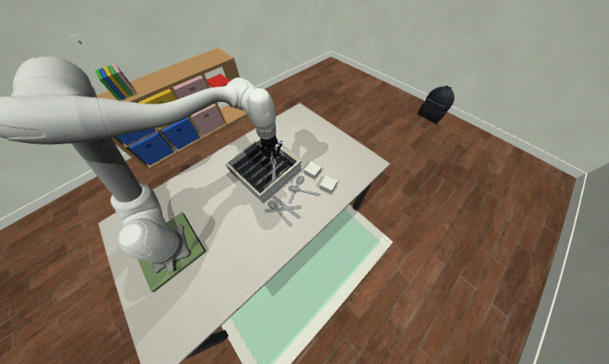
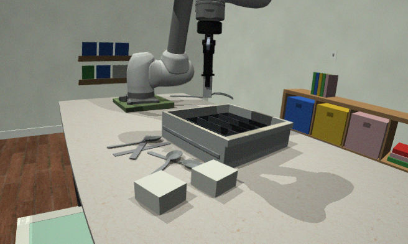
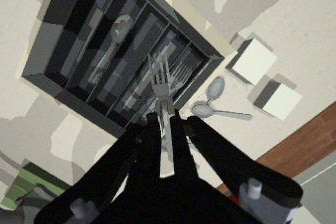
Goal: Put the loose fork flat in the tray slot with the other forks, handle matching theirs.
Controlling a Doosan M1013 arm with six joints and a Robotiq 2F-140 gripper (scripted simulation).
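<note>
Right now the cutlery tray is 50 mm behind my hand, 110 mm to the left of it and 160 mm below it.
</note>
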